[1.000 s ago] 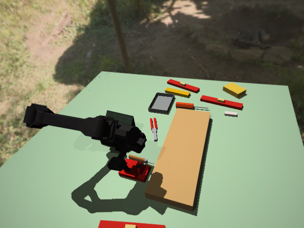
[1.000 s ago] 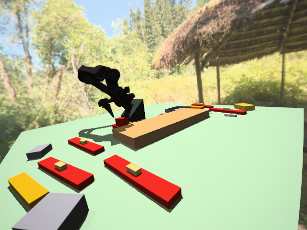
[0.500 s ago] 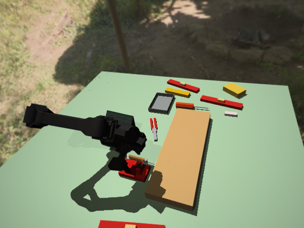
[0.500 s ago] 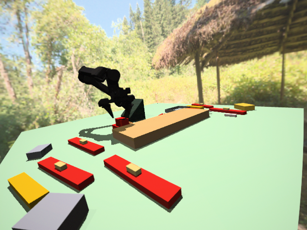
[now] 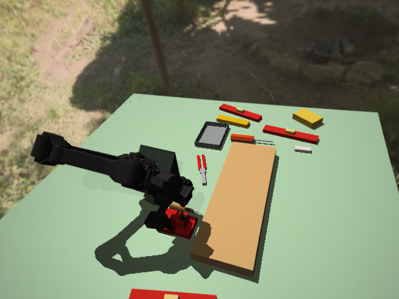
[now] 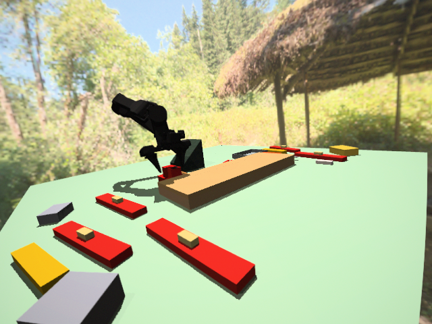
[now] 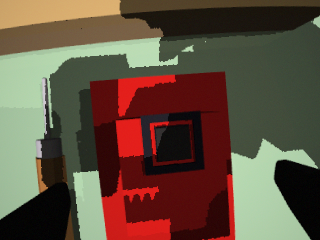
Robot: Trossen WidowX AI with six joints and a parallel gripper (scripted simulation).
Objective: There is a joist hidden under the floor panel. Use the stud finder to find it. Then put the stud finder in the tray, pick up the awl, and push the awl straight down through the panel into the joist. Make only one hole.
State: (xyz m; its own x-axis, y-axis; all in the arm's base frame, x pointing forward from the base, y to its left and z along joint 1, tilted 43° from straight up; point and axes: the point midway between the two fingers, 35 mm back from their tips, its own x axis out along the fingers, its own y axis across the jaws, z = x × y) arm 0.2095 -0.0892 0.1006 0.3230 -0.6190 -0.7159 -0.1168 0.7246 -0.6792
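The red stud finder is right at my gripper tip. From my gripper tip the other things lie so: tray (11 cm behind, 48 cm to the left, 3 cm below); then awl (7 cm to the left, 4 cm below); then grey block (4 cm ahead, 36 cm to the right, 4 cm below).
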